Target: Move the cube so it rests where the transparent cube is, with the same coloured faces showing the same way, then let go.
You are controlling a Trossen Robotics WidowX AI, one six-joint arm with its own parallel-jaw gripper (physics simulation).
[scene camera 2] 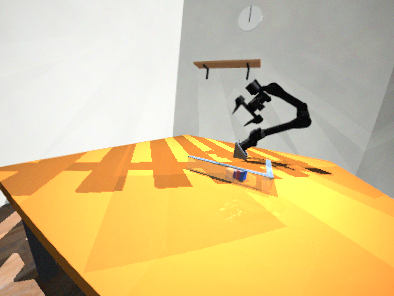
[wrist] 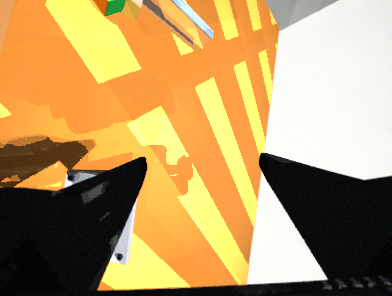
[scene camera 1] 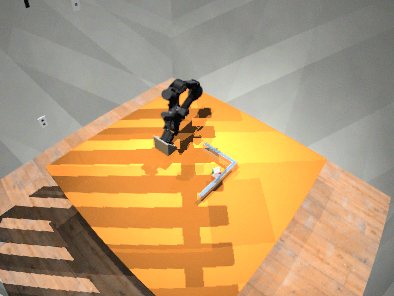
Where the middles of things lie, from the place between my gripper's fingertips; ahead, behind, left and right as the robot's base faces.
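Labels:
The L-shaped fence [scene camera 2: 259,181] is what my gripper is measured from here: the gripper is 20 cm above it, 19 cm short of it and 3 cm to the right of it.

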